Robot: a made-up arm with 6 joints. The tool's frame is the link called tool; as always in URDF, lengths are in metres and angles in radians. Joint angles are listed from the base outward. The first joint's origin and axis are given. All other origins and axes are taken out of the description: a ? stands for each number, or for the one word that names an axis. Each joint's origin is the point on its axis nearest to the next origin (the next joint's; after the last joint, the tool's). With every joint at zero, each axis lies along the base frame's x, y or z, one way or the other. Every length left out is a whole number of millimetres.
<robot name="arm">
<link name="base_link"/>
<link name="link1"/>
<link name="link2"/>
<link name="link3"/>
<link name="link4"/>
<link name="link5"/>
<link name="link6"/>
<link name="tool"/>
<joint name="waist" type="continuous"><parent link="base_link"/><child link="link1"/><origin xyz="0.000 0.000 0.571"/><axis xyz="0 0 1"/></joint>
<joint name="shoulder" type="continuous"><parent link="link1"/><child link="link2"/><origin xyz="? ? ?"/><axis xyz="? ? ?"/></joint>
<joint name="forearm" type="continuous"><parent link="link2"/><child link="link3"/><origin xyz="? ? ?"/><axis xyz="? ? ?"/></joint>
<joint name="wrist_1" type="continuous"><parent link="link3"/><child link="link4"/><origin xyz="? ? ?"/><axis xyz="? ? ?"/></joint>
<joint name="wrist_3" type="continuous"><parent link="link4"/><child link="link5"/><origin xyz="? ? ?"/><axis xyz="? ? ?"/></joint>
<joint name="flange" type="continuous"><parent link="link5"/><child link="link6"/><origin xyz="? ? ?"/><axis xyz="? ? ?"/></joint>
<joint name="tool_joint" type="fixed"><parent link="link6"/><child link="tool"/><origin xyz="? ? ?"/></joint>
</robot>
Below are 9 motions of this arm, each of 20 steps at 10 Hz.
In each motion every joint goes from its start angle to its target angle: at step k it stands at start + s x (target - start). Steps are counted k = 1, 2, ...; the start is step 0. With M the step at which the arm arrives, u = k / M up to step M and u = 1 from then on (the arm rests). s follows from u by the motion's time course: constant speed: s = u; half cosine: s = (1 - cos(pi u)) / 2; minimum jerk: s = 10 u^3 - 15 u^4 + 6 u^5.
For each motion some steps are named. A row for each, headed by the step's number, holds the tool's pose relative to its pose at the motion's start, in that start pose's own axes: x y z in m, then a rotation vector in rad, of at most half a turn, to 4 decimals.
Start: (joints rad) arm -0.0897 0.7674 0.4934 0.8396 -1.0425 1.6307
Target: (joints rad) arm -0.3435 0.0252 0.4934 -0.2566 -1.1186 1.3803
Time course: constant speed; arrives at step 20
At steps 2, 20:
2: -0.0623 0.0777 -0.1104 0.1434 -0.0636 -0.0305
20: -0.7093 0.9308 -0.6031 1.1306 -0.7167 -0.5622

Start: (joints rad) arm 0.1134 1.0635 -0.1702 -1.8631 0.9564 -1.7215
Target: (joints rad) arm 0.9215 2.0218 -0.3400 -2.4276 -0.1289 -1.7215
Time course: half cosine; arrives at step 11
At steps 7, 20:
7: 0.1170 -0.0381 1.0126 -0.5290 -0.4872 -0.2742
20: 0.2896 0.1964 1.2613 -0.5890 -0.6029 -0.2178

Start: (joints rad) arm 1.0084 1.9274 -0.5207 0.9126 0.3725 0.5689
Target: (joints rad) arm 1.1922 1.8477 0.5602 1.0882 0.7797 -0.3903
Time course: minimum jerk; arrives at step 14
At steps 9, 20:
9: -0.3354 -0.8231 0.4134 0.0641 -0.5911 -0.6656
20: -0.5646 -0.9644 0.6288 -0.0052 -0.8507 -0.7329

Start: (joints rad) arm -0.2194 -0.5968 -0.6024 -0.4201 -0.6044 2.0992
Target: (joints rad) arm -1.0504 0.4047 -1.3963 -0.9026 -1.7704 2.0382
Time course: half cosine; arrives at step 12
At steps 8, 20:
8: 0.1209 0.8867 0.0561 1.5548 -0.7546 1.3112
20: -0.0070 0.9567 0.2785 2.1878 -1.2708 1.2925

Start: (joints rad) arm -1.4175 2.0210 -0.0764 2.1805 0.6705 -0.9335
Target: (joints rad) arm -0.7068 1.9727 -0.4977 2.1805 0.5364 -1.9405
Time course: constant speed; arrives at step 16
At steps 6, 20:
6: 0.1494 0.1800 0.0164 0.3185 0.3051 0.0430
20: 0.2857 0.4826 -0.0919 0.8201 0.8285 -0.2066

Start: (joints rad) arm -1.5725 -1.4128 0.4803 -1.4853 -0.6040 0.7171
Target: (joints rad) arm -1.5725 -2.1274 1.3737 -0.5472 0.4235 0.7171
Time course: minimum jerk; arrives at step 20
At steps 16, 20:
16: -1.4989 1.4982 0.3977 -0.9512 -2.0648 0.0357
20: -1.6314 1.5544 0.3365 -0.9508 -2.2256 0.0552

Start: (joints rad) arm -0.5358 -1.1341 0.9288 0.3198 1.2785 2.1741
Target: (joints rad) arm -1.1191 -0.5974 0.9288 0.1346 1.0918 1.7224
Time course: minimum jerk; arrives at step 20
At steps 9, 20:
9: -0.2845 -0.0644 0.4595 0.2729 -0.2893 0.1360
20: -0.8904 -0.0988 0.7780 0.5044 -0.6789 0.4466

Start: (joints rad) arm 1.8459 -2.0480 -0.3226 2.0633 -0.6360 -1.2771
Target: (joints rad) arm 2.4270 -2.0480 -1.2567 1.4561 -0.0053 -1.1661
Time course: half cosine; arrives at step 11
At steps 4, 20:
4: 0.0473 0.0704 -0.3528 0.1347 0.2905 0.3933
20: -0.3275 0.2923 -1.0137 0.7334 0.8656 1.2454

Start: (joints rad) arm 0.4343 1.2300 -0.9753 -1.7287 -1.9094 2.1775
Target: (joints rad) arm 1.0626 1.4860 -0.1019 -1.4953 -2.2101 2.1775
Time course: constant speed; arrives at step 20
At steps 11, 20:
11: 0.1726 -0.4123 0.2451 -0.1411 0.4242 0.3396
20: 0.4668 -0.7023 0.3360 -0.1514 0.7854 0.6565

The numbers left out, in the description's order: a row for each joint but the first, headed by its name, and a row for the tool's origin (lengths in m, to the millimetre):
shoulder: xyz 0.000 0.000 0.000, axis 0 1 0
forearm: xyz 0.000 0.000 1.107, axis 0 -1 0
wrist_1: xyz 1.088 0.000 0.000, axis -1 0 0
wrist_3: xyz 0.000 -0.227 0.000, axis 0 -1 0
flange: xyz 0.000 0.000 0.000, axis -1 0 0
tool: xyz 0.000 0.000 0.000

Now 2 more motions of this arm.
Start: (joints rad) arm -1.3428 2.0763 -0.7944 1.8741 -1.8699 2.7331
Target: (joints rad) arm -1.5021 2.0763 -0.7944 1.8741 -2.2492 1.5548
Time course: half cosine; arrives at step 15
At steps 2, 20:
2: 0.0000 0.0003 0.0004 0.0523 -0.0101 0.0021
20: 0.0016 0.0075 0.0083 1.1928 -0.1869 0.1735

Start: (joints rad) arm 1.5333 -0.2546 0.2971 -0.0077 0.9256 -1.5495
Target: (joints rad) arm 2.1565 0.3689 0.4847 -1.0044 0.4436 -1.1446
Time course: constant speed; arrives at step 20
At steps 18, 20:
18: -0.5310 -0.6800 -0.8806 0.7168 -0.2425 -1.0342
20: -0.6154 -0.6852 -1.0125 0.7941 -0.2234 -1.1557

